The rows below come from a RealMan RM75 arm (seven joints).
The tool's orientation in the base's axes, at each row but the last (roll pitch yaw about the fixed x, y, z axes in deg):
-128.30 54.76 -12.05
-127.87 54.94 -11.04
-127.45 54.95 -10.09
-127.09 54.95 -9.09
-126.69 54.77 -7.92
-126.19 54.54 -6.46
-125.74 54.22 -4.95
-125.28 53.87 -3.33
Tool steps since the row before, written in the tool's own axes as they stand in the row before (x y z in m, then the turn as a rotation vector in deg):
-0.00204 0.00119 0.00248 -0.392 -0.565 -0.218
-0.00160 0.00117 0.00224 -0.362 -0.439 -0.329
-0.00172 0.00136 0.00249 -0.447 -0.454 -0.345
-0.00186 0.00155 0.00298 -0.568 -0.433 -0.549
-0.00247 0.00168 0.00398 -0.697 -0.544 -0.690
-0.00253 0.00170 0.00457 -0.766 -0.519 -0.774
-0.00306 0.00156 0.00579 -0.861 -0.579 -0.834
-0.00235 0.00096 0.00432 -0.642 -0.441 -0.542
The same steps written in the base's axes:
-0.00287 0.00185 0.00024 0.278 0.124 0.654
-0.00255 0.00157 -0.00001 0.238 -0.037 0.611
-0.00286 0.00168 -0.00008 0.207 -0.035 0.693
-0.00328 0.00199 -0.00022 0.197 -0.211 0.853
-0.00412 0.00278 -0.00013 0.257 -0.266 1.059
-0.00445 0.00321 -0.00030 0.232 -0.346 1.132
-0.00521 0.00425 -0.00024 0.243 -0.361 1.258
-0.00385 0.00320 -0.00004 0.154 -0.197 0.915

